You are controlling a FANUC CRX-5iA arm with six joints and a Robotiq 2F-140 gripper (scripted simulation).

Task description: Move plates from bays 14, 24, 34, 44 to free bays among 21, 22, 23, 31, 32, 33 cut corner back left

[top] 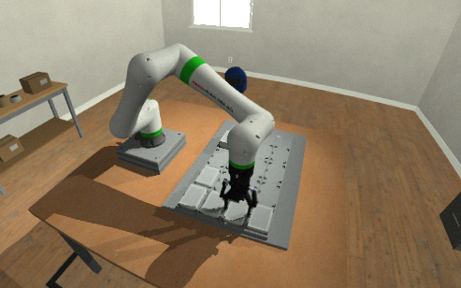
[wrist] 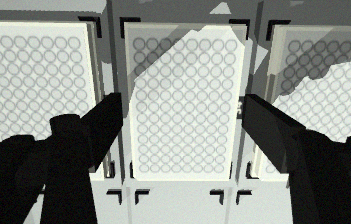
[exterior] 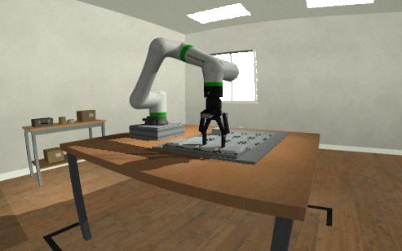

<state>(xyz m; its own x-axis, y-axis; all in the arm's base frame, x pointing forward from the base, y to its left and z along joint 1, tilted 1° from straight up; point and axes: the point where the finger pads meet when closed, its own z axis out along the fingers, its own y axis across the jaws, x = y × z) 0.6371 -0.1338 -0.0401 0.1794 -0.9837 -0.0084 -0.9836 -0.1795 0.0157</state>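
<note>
My gripper is now 3 cm short of the bay label 43, 17 cm to the right of it and 4 cm above it. Also, from my hand: sealed 96-well plate: 24 cm behind, 12 cm to the left, 4 cm below; sealed deep-well block: 30 cm behind, 45 cm to the left, 2 cm below.
</note>
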